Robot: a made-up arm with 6 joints.
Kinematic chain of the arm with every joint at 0, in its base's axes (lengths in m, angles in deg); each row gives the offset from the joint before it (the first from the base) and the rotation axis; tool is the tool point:
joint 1: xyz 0 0 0.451 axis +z
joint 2: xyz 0 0 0 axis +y
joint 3: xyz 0 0 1.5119 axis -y
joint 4: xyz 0 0 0 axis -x
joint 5: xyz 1.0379 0 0 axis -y
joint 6: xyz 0 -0.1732 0 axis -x
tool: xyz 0 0 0
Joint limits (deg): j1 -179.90..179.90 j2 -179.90..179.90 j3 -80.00..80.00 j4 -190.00..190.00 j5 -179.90..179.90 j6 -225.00..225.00
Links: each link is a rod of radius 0.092 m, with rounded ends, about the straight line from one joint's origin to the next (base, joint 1, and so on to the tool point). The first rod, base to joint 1, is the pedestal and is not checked.
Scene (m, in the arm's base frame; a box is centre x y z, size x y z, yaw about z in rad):
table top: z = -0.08
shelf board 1: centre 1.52 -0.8 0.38 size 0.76 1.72 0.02 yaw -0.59
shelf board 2: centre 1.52 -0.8 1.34 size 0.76 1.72 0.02 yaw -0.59
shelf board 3: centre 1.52 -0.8 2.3 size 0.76 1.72 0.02 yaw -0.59
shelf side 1: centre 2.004 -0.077 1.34 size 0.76 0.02 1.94 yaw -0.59
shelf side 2: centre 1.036 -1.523 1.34 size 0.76 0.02 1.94 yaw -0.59
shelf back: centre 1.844 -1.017 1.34 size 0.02 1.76 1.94 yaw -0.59
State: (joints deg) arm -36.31 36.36 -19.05 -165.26 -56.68 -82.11
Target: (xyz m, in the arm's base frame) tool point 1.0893 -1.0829 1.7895
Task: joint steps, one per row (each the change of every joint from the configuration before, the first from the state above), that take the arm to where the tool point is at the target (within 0.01 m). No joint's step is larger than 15 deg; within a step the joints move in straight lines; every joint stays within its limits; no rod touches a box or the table.
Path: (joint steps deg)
1: -0.56 -4.66 -13.37 2.24 0.00 0.00
2: -0.56 -4.66 -13.38 2.23 0.00 0.00
3: -7.29 -8.86 12.95 -1.96 0.00 0.00
4: -7.29 -8.86 12.95 -1.96 0.00 0.00
5: -7.29 -8.87 12.95 -1.97 0.00 0.00
6: 4.04 9.28 11.23 -1.98 0.00 0.00
7: 4.04 9.27 11.24 -1.99 0.00 0.00

